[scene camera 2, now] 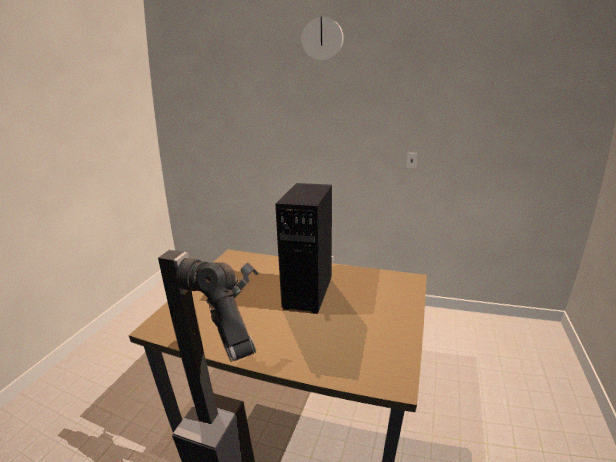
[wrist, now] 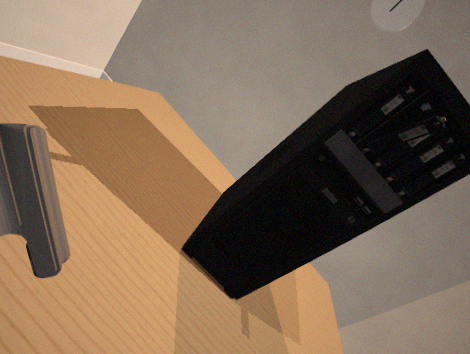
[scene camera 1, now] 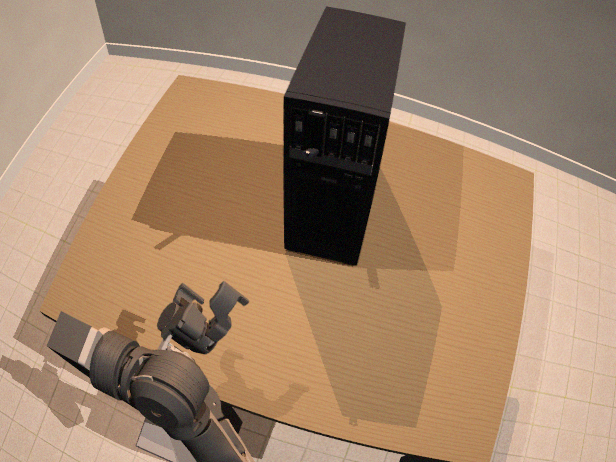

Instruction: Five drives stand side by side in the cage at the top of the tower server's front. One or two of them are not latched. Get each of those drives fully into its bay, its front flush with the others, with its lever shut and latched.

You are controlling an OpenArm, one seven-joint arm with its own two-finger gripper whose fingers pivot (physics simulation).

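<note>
The black tower server stands upright on the table. In scene camera 1, the second drive from the left has its lever swung out from the front. How far this drive stands out of its bay is too dark to tell. The first, third, fourth and fifth drives look level with each other, with levers apparently shut. My gripper is open and empty, in front of the tower and to its left, well apart from it. One finger shows in the wrist view.
The wooden table bears the tower towards its back. The arm's dark post stands at the table's front left. Shadows of the tower and arm fall across the table. Walls rise behind, with a round clock.
</note>
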